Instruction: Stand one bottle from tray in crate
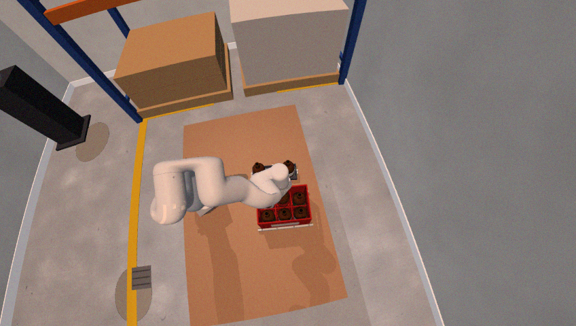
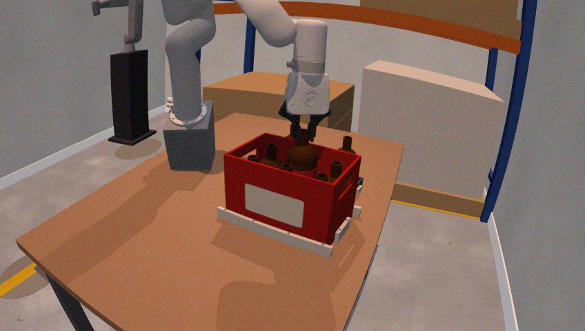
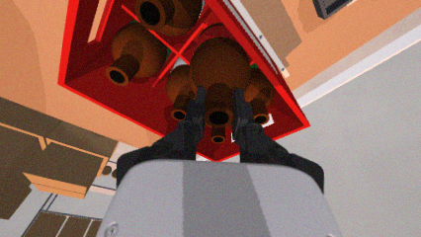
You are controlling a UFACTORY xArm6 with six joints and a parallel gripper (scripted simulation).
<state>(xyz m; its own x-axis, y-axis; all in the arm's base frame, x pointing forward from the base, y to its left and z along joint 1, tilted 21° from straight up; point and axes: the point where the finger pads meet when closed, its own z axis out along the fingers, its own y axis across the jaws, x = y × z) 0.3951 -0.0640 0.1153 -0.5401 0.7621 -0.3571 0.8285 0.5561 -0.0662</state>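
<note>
Right now my hand is 130 mm above the red crate, 40 mm to the left of it and 10 mm past it. Also, from my hand: grey tray (210 mm below, 200 mm to the left).
</note>
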